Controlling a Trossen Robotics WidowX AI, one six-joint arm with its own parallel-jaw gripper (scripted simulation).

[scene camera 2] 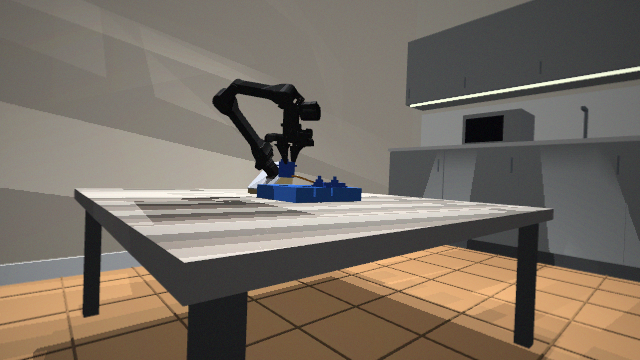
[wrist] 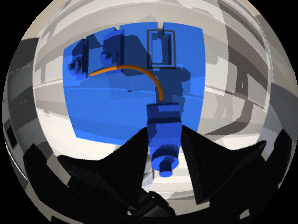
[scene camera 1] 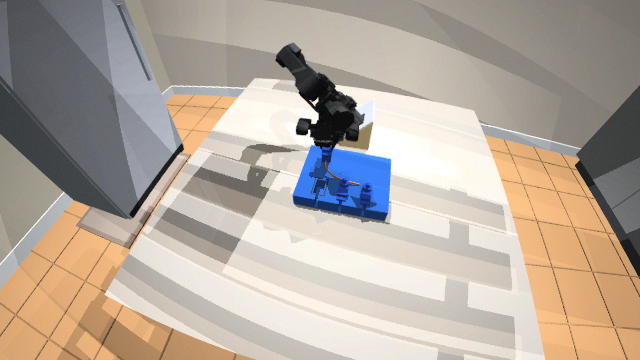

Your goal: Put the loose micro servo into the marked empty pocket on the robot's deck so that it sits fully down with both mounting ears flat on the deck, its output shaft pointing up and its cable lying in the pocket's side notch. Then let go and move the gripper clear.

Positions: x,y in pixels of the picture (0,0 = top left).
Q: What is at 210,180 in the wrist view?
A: The gripper.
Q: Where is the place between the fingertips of the gripper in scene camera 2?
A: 289,164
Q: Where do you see a blue micro servo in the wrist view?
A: At 164,122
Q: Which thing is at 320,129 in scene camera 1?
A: The gripper.
